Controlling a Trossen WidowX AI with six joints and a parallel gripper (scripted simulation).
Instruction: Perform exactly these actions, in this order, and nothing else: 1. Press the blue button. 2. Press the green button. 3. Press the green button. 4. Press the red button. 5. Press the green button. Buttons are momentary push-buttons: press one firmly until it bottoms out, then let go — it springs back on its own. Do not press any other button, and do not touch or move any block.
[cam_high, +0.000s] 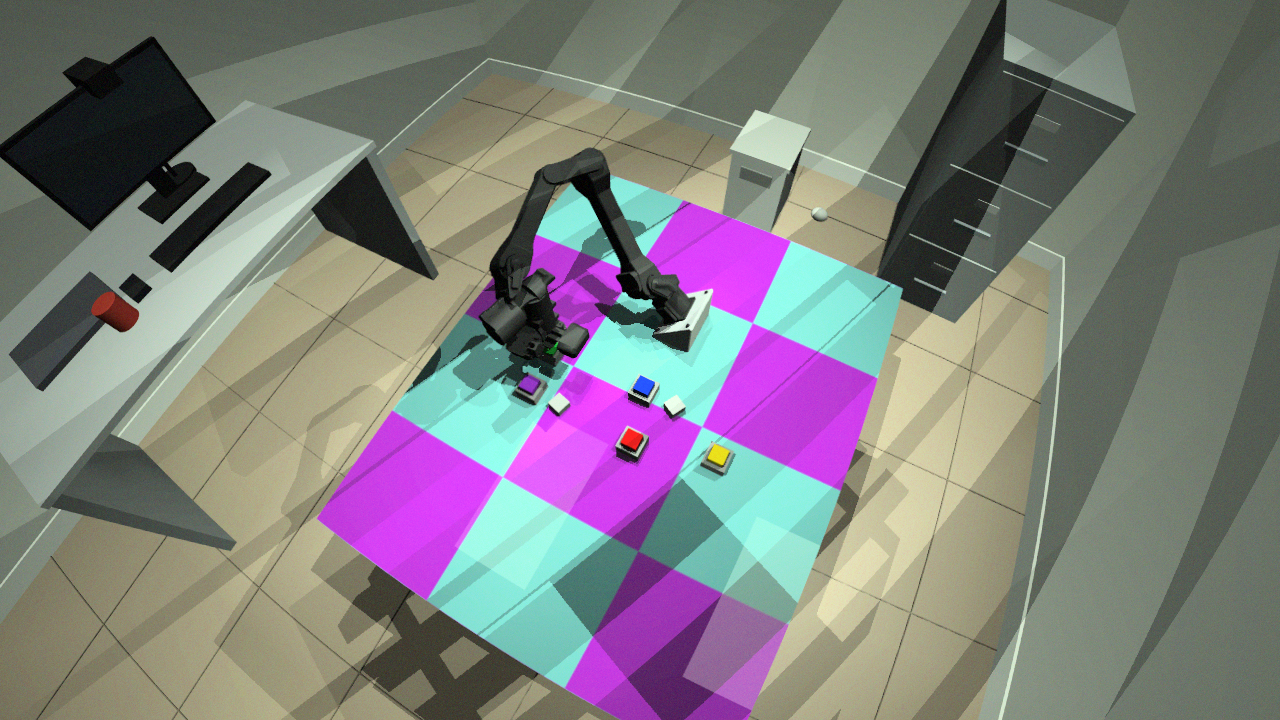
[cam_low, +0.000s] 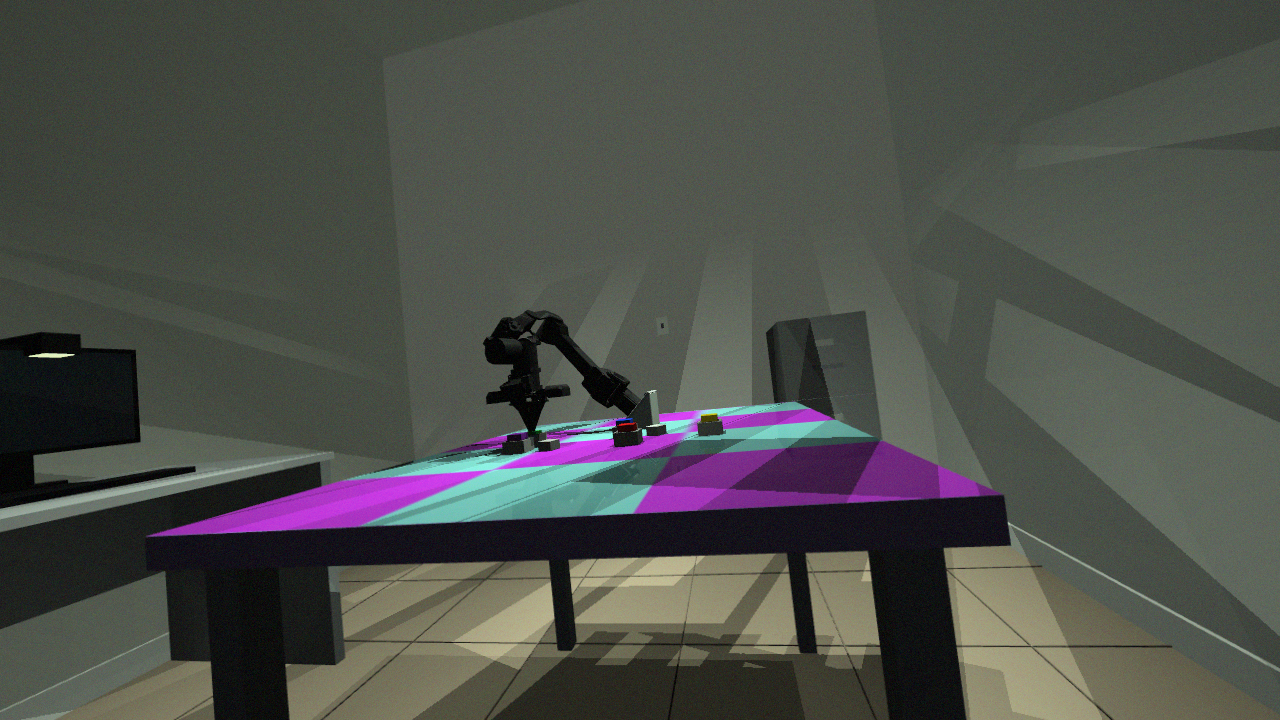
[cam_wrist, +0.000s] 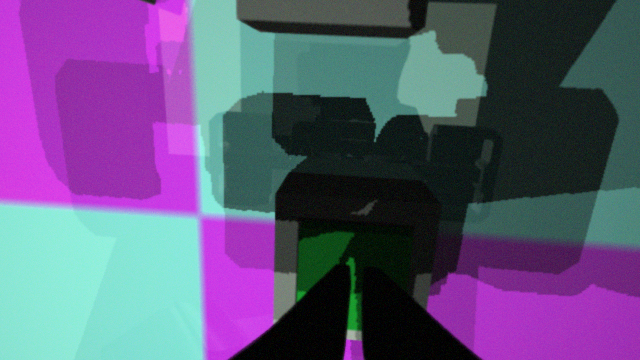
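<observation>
Now: the green button 1 cm below my gripper tip. From my gripper tip the other things lie so: purple button (9 cm ahead, 1 cm to the left); then blue button (22 cm to the left); then grey block (10 cm ahead, 8 cm to the left, 2 cm below).
</observation>
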